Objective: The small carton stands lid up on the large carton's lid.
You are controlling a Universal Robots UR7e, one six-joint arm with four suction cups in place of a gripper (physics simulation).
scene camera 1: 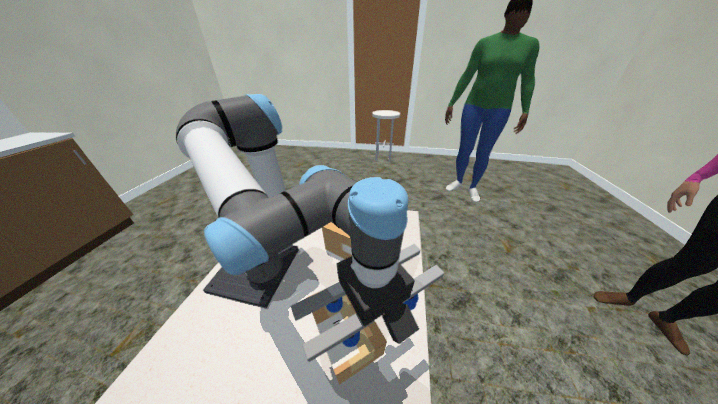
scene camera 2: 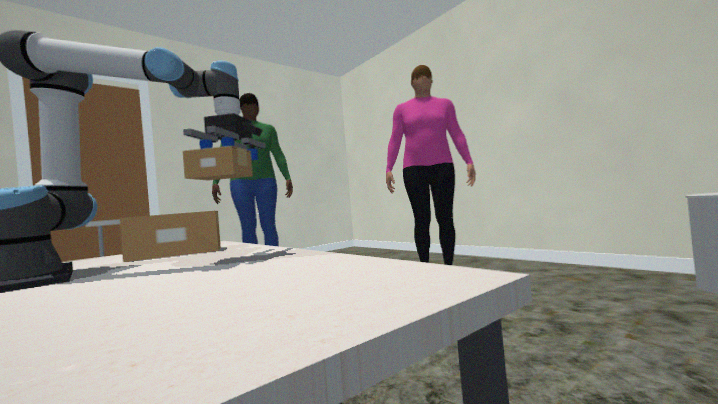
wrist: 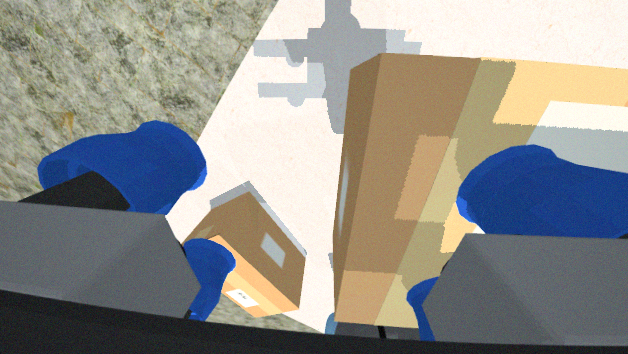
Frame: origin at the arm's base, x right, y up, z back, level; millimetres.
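Seen in the pictures: hand at its tool point: (wrist: 316, 225); arm's base at its link origin: (scene camera 1: 264, 267) (scene camera 2: 22, 274).
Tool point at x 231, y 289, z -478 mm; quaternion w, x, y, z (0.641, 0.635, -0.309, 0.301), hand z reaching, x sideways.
Observation:
Pixels of each thing's top centre, then the offset from my tool point to it. Level surfaces: height alone.
- small carton at its top centre: (wrist: 457, 256) (scene camera 1: 343, 317) (scene camera 2: 217, 150) dx +41, dy +13, dz +52 mm
- large carton at its top centre: (wrist: 240, 284) (scene camera 1: 360, 227) (scene camera 2: 173, 214) dx -401, dy -157, dz +86 mm
- white table at its surface level: dy -311 mm
The small carton (scene camera 1: 377, 346) (scene camera 2: 220, 168) (wrist: 410, 100) hangs in the air, roughly level and lid up, under my suction gripper (scene camera 1: 371, 311) (scene camera 2: 225, 143). Two of the blue cups rest on its taped lid; the others stand out past its side. In the wrist view it fills the right part, with a blue cup (wrist: 540, 190) over its lid. The large carton (scene camera 1: 333, 241) (scene camera 2: 140, 238) (wrist: 250, 220) stands lid up on the table, lower than the small carton and apart from it. In scene camera 1 the arm hides much of the large carton.
The white table (scene camera 1: 210, 341) (scene camera 2: 301, 311) (wrist: 295, 150) bears the arm's dark base plate (scene camera 1: 235, 291). A person in green (scene camera 1: 507, 75) (scene camera 2: 266, 150) and a person in pink (scene camera 2: 426, 130) stand beyond the table. A stool (scene camera 1: 385, 114) is by the door; a brown cabinet (scene camera 1: 55, 206) is at the left.

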